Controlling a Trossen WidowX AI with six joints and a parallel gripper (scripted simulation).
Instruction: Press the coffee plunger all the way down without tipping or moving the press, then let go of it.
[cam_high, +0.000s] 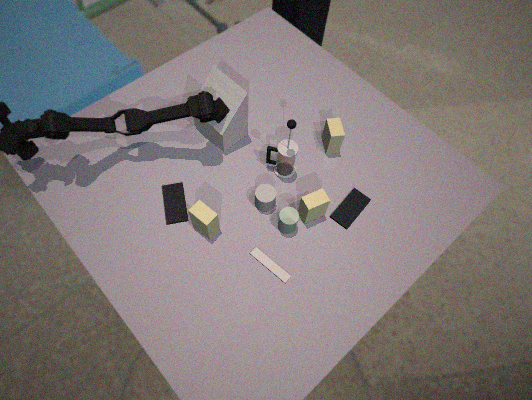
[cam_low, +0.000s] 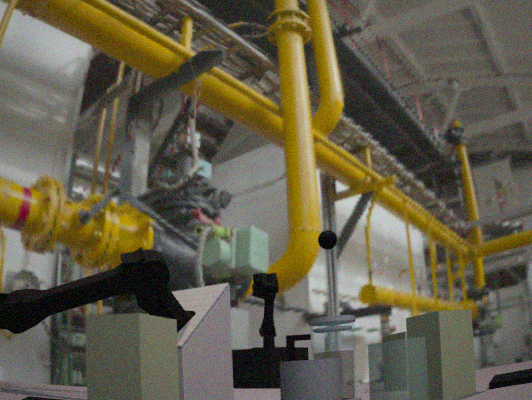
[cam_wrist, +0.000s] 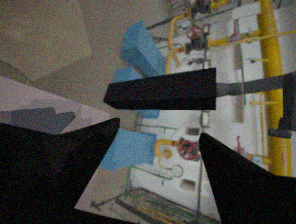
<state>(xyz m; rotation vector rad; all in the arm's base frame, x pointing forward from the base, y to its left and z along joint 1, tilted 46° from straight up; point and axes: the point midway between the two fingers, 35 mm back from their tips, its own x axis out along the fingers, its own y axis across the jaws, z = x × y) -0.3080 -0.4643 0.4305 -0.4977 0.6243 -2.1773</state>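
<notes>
Now: gripper tip 750 mm to the right of the coffee press, 580 mm short of it and 20 mm above it. From my gripper tip the other things lie so: pale green cylinder (770 mm ahead, 630 mm to the left, 110 mm below); then white strip (850 mm ahead, 500 mm to the left, 140 mm below); then grey cylinder (660 mm ahead, 620 mm to the left, 110 mm below).
</notes>
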